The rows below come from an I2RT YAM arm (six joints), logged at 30 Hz.
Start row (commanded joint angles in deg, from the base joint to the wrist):
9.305 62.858 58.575 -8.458 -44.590 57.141
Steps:
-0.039 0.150 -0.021 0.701 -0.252 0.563
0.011 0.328 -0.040 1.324 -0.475 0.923
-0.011 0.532 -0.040 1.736 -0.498 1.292
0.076 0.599 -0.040 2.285 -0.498 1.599
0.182 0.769 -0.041 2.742 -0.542 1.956
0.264 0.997 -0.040 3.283 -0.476 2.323
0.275 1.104 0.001 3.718 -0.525 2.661
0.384 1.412 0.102 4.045 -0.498 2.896
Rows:
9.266 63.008 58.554 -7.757 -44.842 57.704
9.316 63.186 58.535 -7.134 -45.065 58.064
9.294 63.390 58.535 -6.722 -45.088 58.433
9.381 63.457 58.535 -6.173 -45.088 58.740
9.487 63.627 58.534 -5.716 -45.132 59.097
9.569 63.855 58.535 -5.175 -45.066 59.464
9.580 63.962 58.576 -4.740 -45.115 59.802
9.689 64.270 58.677 -4.413 -45.088 60.037

